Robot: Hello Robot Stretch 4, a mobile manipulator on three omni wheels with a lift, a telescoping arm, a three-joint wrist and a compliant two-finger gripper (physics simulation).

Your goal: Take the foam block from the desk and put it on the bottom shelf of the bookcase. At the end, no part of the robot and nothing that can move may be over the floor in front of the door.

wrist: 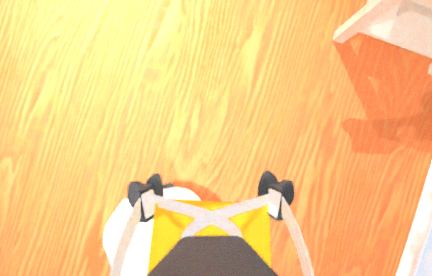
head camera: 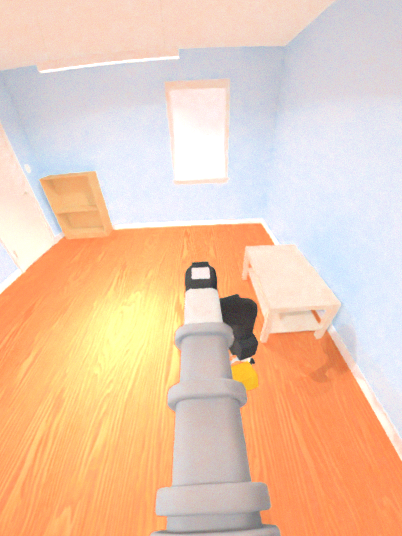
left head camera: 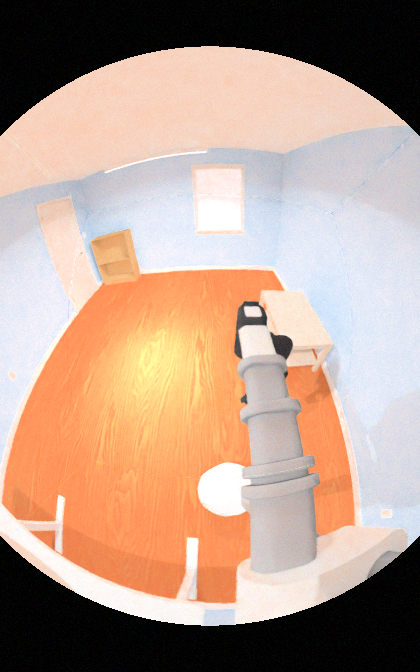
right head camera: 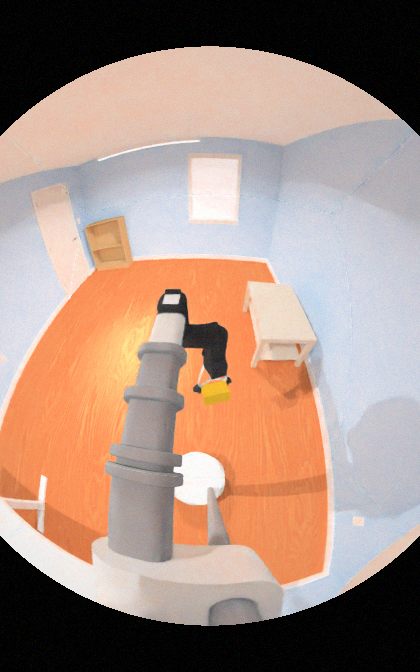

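Where they show: gripper, fingertip midpoint: (wrist: 212, 187) (head camera: 233, 371); robot's base, origin of the base link: (left head camera: 226, 488).
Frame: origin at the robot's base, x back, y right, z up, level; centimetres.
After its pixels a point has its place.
Observation:
The yellow foam block (head camera: 245, 376) @(x -34.3, y 11.1, z 96.0 cm) (right head camera: 215, 393) (wrist: 165, 235) @(x -35.4, y 6.1, z 95.0 cm) is between the fingertips of my gripper (head camera: 243, 361) (right head camera: 213, 384) (wrist: 212, 187) @(x -39.0, y 8.9, z 89.5 cm), which is shut on it. Both hang above the floor, left of a low table. The arm hides the block in the left head view. The wooden bookcase (head camera: 103, 205) @(x -346.4, y -161.8, z 48.5 cm) (left head camera: 133, 255) @(x -344.9, y -161.8, z 46.6 cm) (right head camera: 124, 242) stands upright in the far left corner, well away from the gripper; its lower compartment faces the room. The pale door (head camera: 20, 210) @(x -280.7, y -255.1, z 71.7 cm) (left head camera: 62, 245) @(x -263.4, y -255.6, z 121.4 cm) (right head camera: 55, 230) is in the left wall beside it. White legs of the desk (left head camera: 192, 560) @(x 67.0, y -25.1, z -0.2 cm) (right head camera: 41, 515) show low in both side head views.
The low pale table (head camera: 285, 275) @(x -140.8, y 75.2, z 42.2 cm) (left head camera: 295, 315) @(x -144.6, y 77.6, z 42.3 cm) (right head camera: 280, 310) stands by the right wall, close to the gripper's right; its corner shows in the wrist view. A white round base (left head camera: 220, 489) @(x -0.4, y -4.8, z 18.7 cm) (right head camera: 202, 477) is on the floor beneath the arm. A window is in the far wall.

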